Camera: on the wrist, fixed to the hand. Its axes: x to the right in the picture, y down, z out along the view.
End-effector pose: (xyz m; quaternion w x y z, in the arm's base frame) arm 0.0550 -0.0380 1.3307 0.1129 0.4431 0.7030 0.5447
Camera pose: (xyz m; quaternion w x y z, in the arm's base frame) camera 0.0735 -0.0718 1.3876 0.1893 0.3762 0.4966 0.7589
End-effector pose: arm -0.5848 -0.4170 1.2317 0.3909 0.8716 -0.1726 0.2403
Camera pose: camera -0.6368 -0.4272 1.2755 0.6398 0.6918 -0.2395 0.2339
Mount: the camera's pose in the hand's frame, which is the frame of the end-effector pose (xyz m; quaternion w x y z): -0.0175 0.0581 -0.0323 0.9506 -0.3044 0.0544 0.0270
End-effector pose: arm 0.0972 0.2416 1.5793 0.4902 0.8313 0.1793 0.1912
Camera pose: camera 0.0726 0.2308 1.6426 0.7041 0.6354 0.1165 0.2948
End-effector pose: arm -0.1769 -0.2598 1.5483 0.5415 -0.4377 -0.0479 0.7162
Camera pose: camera -0.1971 -0.3110 1.5071 0.3648 -0.6212 -0.2223 0.6570
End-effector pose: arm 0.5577 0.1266 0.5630 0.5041 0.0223 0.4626 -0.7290
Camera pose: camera 0.5962 0.1579 0.5154 0.4805 -0.0801 0.6885 -0.5373
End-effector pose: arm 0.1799 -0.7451 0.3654 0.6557 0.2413 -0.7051 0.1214
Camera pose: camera 0.1793 -0.6766 0.3602 0.7318 0.0041 -0.6780 -0.0684
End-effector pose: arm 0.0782 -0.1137 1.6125 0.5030 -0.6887 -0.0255 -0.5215
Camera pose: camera 0.0804 -0.1570 1.5592 0.2840 -0.7801 0.1805 -0.5274
